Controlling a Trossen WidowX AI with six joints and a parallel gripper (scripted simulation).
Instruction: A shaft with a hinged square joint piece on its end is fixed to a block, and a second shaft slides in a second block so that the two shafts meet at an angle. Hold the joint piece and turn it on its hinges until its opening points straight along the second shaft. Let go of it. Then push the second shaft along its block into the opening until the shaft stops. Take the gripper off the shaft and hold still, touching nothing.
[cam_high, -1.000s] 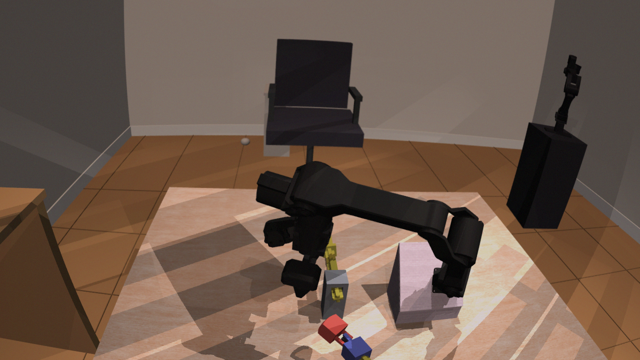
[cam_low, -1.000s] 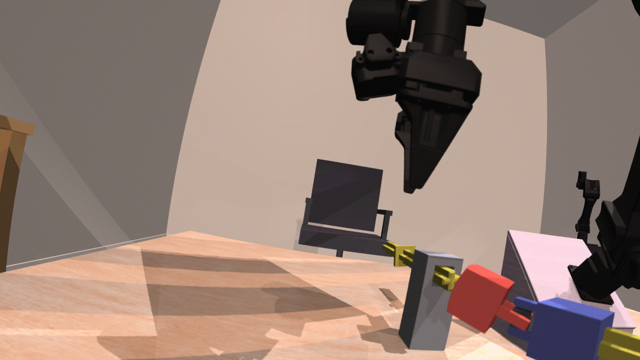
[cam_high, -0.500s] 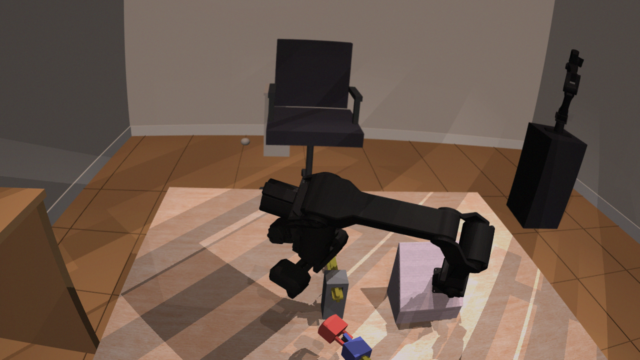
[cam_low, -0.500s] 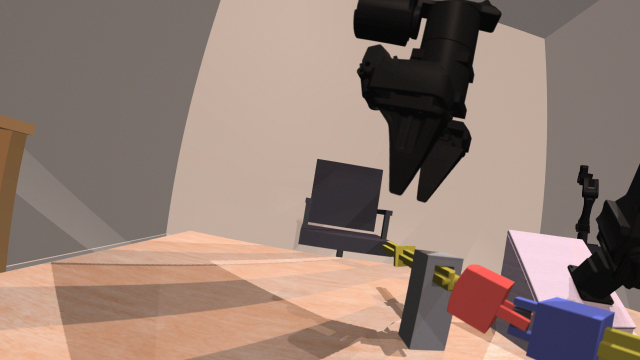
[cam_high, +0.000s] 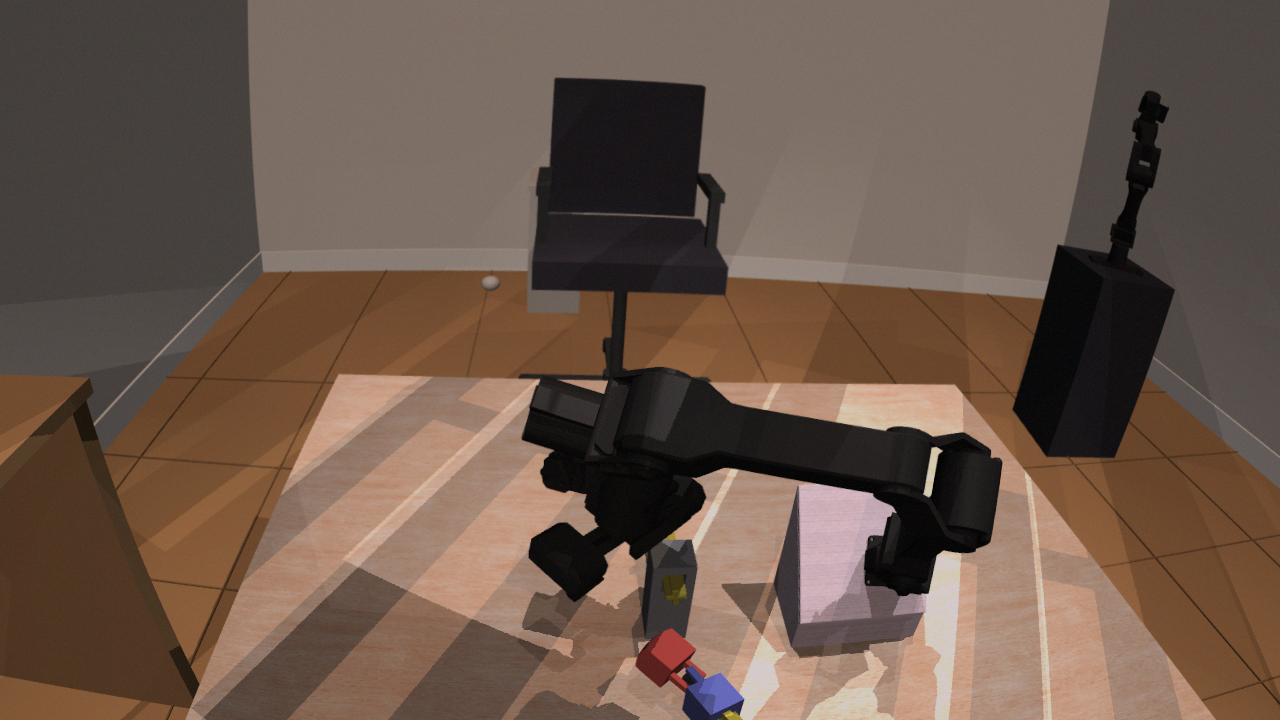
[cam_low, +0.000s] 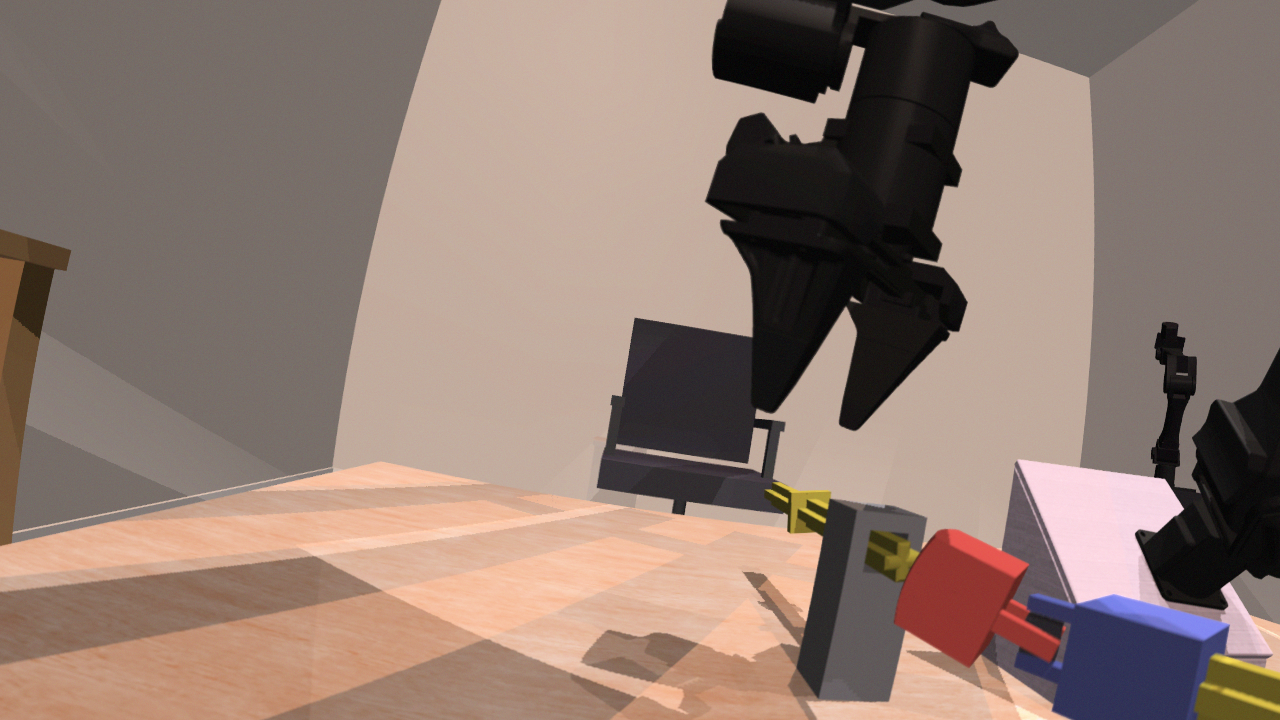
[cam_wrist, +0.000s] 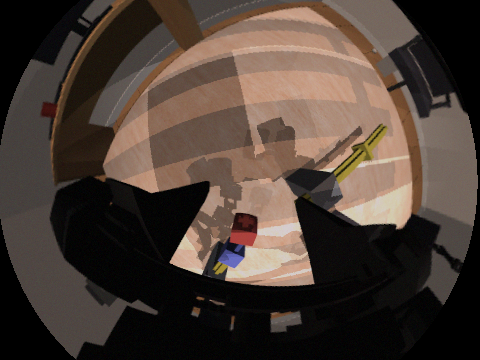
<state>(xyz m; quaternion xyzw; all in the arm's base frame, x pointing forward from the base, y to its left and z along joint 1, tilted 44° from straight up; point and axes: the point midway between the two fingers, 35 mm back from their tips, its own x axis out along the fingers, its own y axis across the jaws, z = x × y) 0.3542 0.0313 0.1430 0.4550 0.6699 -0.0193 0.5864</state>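
My gripper tip is 70 mm past the red square joint piece, 60 mm to the right of it and 70 mm above it.
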